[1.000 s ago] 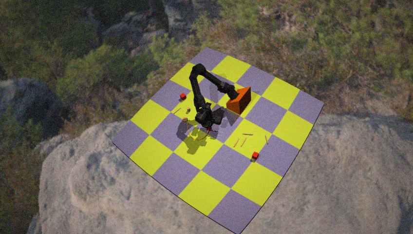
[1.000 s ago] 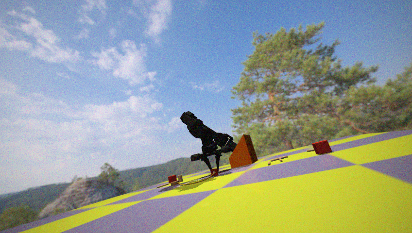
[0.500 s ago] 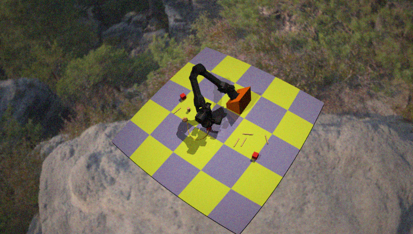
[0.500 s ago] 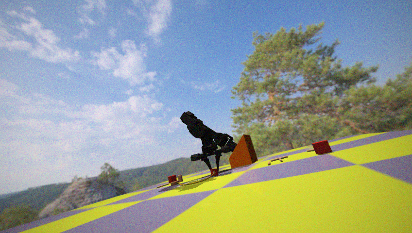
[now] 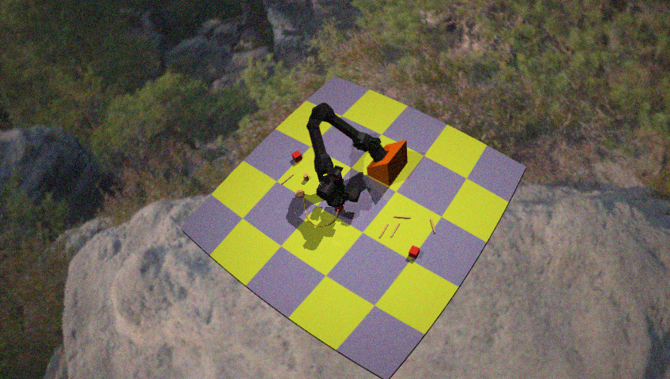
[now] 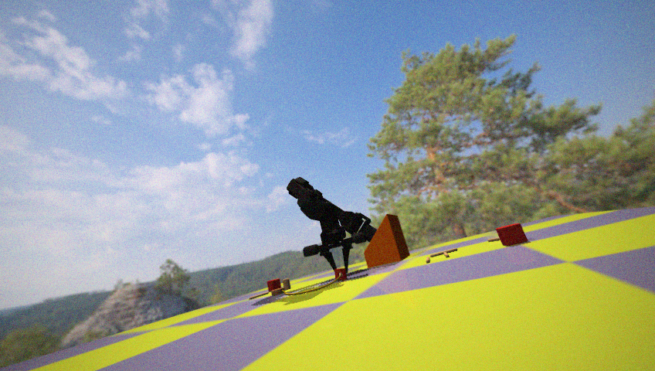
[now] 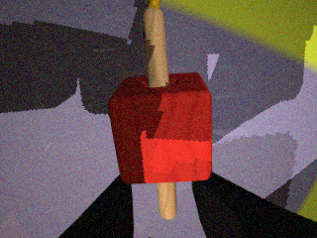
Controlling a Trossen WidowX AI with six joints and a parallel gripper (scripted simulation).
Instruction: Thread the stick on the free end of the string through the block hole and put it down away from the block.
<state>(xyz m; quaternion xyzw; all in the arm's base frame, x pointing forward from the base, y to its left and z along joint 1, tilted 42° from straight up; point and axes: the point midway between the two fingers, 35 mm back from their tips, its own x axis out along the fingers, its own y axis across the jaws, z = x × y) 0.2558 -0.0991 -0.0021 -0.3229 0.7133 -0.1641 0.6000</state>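
Now: the red block 2 cm ahead of my gripper tip. The rest, counted from my gripper tip: thin wooden stick: 4 cm ahead, 1 cm to the left; round button: 20 cm to the right, 4 cm ahead, 1 cm below; wooden peg: 22 cm to the right, 5 cm behind.
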